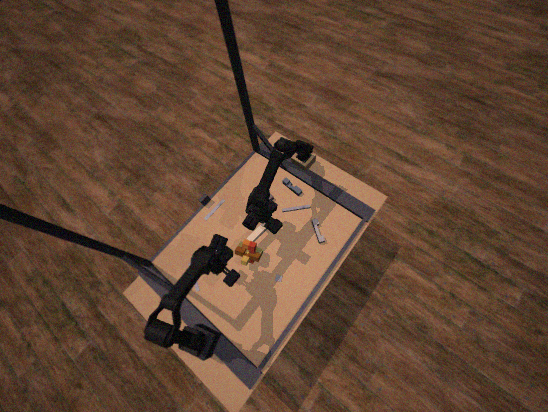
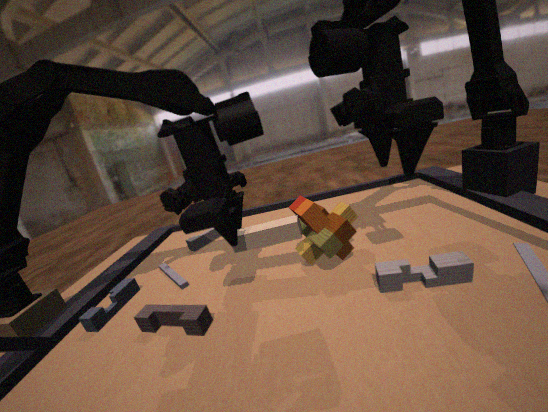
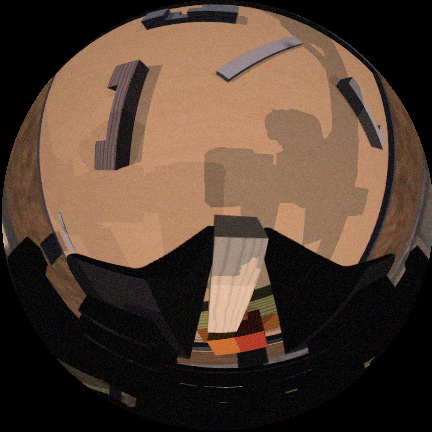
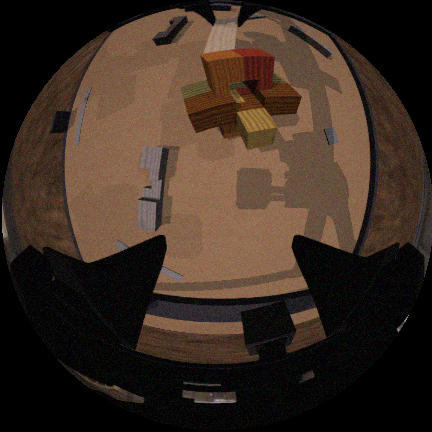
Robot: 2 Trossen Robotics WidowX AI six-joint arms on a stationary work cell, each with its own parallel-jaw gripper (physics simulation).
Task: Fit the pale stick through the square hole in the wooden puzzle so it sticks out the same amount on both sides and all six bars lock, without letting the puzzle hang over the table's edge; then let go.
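Pixels of known places: left gripper, between the fingertips: (image 1: 266, 225) (image 2: 236, 240) (image 3: 238, 233) (image 4: 226, 25); right gripper, between the fingertips: (image 1: 224, 269) (image 2: 395, 170) (image 4: 231, 242); left arm's base, origin of its link: (image 1: 303, 156) (image 2: 17, 306); right arm's base, origin of its link: (image 1: 198, 342) (image 2: 498, 146) (image 3: 254, 365) (image 4: 270, 345).
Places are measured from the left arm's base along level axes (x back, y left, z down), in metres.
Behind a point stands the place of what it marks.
Note:
The pale stick (image 1: 257, 232) @[z -0.029, x -0.498, y 0.094 m] (image 2: 272, 228) @[z -0.027, x -0.511, y 0.076 m] (image 3: 235, 290) @[z -0.027, x -0.477, y 0.096 m] (image 4: 221, 37) @[z -0.029, x -0.511, y 0.091 m] is held nearly level just above the table, its free end pointing at the puzzle. My left gripper (image 1: 262, 225) @[z -0.010, x -0.440, y 0.097 m] (image 2: 235, 236) @[z -0.010, x -0.440, y 0.097 m] (image 4: 226, 25) @[z -0.010, x -0.440, y 0.097 m] is shut on its other end. The puzzle (image 1: 249, 251) (image 2: 327, 230) (image 4: 212, 109), of orange, red, brown, green and yellow bars, rests tilted on the table, away from the edges. The stick's end is right beside it; orange and red bars hide whether it touches or enters the hole. My right gripper (image 1: 226, 261) @[z -0.070, x -0.725, y 0.102 m] (image 2: 396, 170) @[z -0.070, x -0.725, y 0.102 m] (image 4: 231, 242) @[z -0.070, x -0.725, y 0.102 m] is open and empty, above the table beyond the puzzle.
A grey notched block (image 2: 425, 272) @[z 0.050, x -0.713, y -0.006 m] (image 4: 151, 187) @[z 0.050, x -0.708, y -0.002 m] lies near the puzzle. A dark brown notched block (image 2: 175, 317) @[z 0.046, x -0.347, y -0.016 m] (image 3: 122, 117) @[z 0.040, x -0.351, y -0.002 m], a blue-grey one (image 1: 292, 186) @[z 0.034, x -0.175, y 0.055 m] (image 2: 110, 305) @[z 0.050, x -0.173, y 0.041 m], a grey bar (image 1: 318, 231) @[z 0.035, x -0.297, y 0.312 m] (image 3: 360, 112) @[z 0.050, x -0.297, y 0.290 m] and a flat strip (image 1: 296, 208) @[z 0.056, x -0.257, y 0.145 m] (image 3: 260, 57) @[z 0.055, x -0.277, y 0.131 m] lie around the left arm.

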